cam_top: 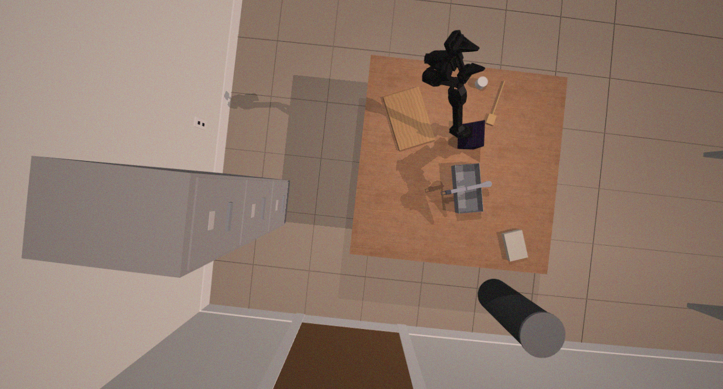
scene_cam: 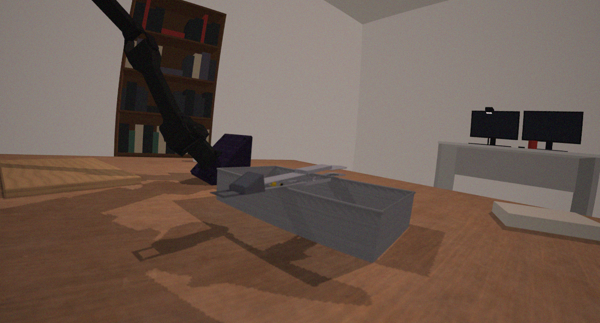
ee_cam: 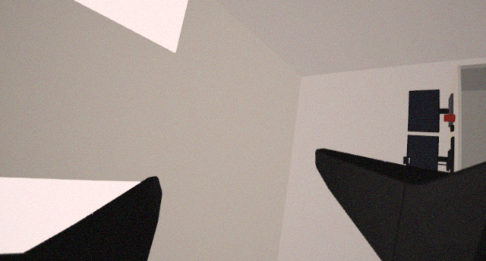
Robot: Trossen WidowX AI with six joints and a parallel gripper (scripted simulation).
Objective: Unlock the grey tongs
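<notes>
The grey roasting tin is 64 cm below my gripper tip, 42 cm ahead of it and 29 cm to the left of it. From my gripper tip the other things lie so: white cup (65 cm below, 36 cm to the left, 26 cm behind); wooden board (66 cm below, 9 cm to the right, 1 cm behind).
</notes>
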